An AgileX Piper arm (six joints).
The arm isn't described. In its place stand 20 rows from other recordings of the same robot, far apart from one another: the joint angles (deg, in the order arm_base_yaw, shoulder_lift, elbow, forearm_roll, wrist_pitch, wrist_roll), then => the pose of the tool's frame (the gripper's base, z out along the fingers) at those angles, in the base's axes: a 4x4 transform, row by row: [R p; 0 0 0 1], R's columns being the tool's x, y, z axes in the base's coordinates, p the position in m.
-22.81 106.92 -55.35 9.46 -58.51 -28.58 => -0.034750 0.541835 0.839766 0.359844; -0.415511 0.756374 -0.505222 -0.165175; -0.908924 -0.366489 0.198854 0.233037; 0 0 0 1
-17.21 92.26 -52.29 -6.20 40.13 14.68 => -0.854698 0.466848 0.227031 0.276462; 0.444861 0.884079 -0.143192 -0.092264; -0.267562 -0.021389 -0.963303 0.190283; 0 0 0 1
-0.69 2.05 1.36 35.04 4.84 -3.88 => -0.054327 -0.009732 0.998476 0.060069; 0.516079 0.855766 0.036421 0.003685; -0.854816 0.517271 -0.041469 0.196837; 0 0 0 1
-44.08 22.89 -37.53 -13.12 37.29 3.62 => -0.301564 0.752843 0.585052 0.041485; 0.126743 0.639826 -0.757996 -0.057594; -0.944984 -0.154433 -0.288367 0.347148; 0 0 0 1
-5.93 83.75 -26.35 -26.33 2.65 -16.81 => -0.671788 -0.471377 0.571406 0.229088; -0.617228 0.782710 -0.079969 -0.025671; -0.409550 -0.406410 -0.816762 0.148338; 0 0 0 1
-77.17 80.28 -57.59 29.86 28.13 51.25 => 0.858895 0.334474 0.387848 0.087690; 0.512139 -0.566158 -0.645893 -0.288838; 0.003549 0.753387 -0.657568 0.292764; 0 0 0 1
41.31 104.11 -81.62 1.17 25.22 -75.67 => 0.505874 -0.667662 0.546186 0.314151; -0.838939 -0.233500 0.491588 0.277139; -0.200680 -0.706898 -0.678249 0.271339; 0 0 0 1
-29.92 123.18 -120.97 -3.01 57.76 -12.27 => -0.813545 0.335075 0.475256 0.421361; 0.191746 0.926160 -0.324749 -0.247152; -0.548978 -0.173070 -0.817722 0.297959; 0 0 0 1
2.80 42.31 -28.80 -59.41 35.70 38.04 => -0.568966 0.251981 0.782804 0.139549; -0.265097 0.844884 -0.464645 -0.038942; -0.778460 -0.471887 -0.413911 0.288608; 0 0 0 1
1.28 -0.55 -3.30 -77.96 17.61 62.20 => 0.013471 0.286864 0.957877 0.048803; -0.249995 0.928506 -0.274552 -0.025841; -0.968153 -0.235766 0.084223 0.226852; 0 0 0 1
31.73 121.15 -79.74 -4.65 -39.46 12.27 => -0.042510 -0.569082 0.821181 0.409814; 0.150848 0.808846 0.568342 0.258915; -0.987643 0.148034 0.051461 0.218236; 0 0 0 1
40.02 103.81 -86.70 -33.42 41.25 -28.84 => 0.014048 -0.706036 0.708037 0.336060; -0.987579 0.101029 0.120338 0.239036; -0.156495 -0.700933 -0.695847 0.293573; 0 0 0 1
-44.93 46.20 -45.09 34.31 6.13 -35.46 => -0.029674 0.661854 0.749046 0.125574; -0.002455 0.749325 -0.662198 -0.117531; -0.999557 -0.021489 -0.020610 0.390608; 0 0 0 1
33.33 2.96 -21.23 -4.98 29.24 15.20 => -0.180803 -0.488418 0.853673 0.028926; 0.106231 0.853202 0.510648 0.014404; -0.977765 0.183013 -0.102376 0.286076; 0 0 0 1
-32.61 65.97 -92.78 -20.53 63.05 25.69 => -0.196151 0.827185 0.526584 0.150502; 0.437401 0.554438 -0.708010 -0.130059; -0.877613 0.091452 -0.470565 0.504671; 0 0 0 1
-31.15 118.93 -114.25 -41.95 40.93 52.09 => -0.197349 0.884698 0.422330 0.398758; 0.442336 0.464814 -0.766999 -0.287588; -0.874867 0.035445 -0.483064 0.330891; 0 0 0 1
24.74 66.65 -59.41 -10.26 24.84 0.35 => -0.347888 -0.416025 0.840177 0.235342; -0.331655 0.892818 0.304764 0.100947; -0.876914 -0.172625 -0.448578 0.368909; 0 0 0 1
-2.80 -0.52 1.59 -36.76 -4.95 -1.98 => 0.108611 0.083870 0.990540 0.056095; -0.629614 0.776901 0.003256 0.001961; -0.769279 -0.624011 0.137186 0.210638; 0 0 0 1
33.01 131.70 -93.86 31.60 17.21 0.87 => -0.854483 -0.212750 0.473917 0.411501; 0.057109 0.868289 0.492761 0.284158; -0.516331 0.448120 -0.729788 0.124229; 0 0 0 1
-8.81 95.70 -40.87 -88.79 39.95 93.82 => -0.714183 0.587783 0.380070 0.276705; 0.183682 0.681339 -0.708546 -0.102003; -0.675428 -0.436220 -0.594566 0.168628; 0 0 0 1
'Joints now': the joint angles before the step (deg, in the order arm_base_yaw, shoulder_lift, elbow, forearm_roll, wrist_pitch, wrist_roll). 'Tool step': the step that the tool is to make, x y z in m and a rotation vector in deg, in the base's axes. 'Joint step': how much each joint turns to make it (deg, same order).
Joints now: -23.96 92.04 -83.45 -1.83 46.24 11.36
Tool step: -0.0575 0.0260 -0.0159 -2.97 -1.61 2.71
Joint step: 0.00 -13.30 18.42 0.11 -7.86 -3.31
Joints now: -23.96 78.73 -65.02 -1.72 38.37 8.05
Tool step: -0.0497 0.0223 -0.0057 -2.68 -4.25 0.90
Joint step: -0.01 -12.25 12.52 0.02 -5.27 -1.07
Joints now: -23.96 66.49 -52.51 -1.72 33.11 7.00
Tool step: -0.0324 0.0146 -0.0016 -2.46 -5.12 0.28
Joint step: 0.00 -8.92 7.39 0.00 -4.15 -0.24
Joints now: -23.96 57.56 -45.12 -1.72 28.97 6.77
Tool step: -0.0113 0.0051 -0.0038 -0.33 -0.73 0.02
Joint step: 0.02 -2.96 2.58 -0.04 -0.42 0.04
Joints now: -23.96 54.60 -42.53 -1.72 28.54 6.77
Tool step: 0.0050 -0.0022 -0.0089 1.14 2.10 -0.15
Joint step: 0.01 1.87 0.42 -0.03 0.10 0.28
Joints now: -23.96 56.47 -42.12 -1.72 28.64 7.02
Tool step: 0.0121 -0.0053 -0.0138 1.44 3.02 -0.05
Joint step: 0.02 4.08 0.01 -0.03 -0.75 0.15
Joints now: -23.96 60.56 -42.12 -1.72 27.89 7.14
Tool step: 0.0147 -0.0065 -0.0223 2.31 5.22 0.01
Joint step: 0.01 5.82 0.01 -0.02 -0.12 0.01
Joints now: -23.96 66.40 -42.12 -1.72 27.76 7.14
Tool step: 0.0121 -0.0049 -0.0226 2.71 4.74 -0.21
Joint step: -0.01 5.52 0.01 0.62 -0.10 -0.03
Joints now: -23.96 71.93 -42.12 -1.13 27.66 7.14
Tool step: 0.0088 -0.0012 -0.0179 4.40 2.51 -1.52
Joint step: 0.00 4.20 0.00 3.37 -0.12 -0.01
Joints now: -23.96 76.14 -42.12 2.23 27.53 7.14
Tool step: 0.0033 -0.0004 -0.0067 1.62 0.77 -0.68
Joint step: 0.00 1.59 -0.01 1.35 -0.22 0.00
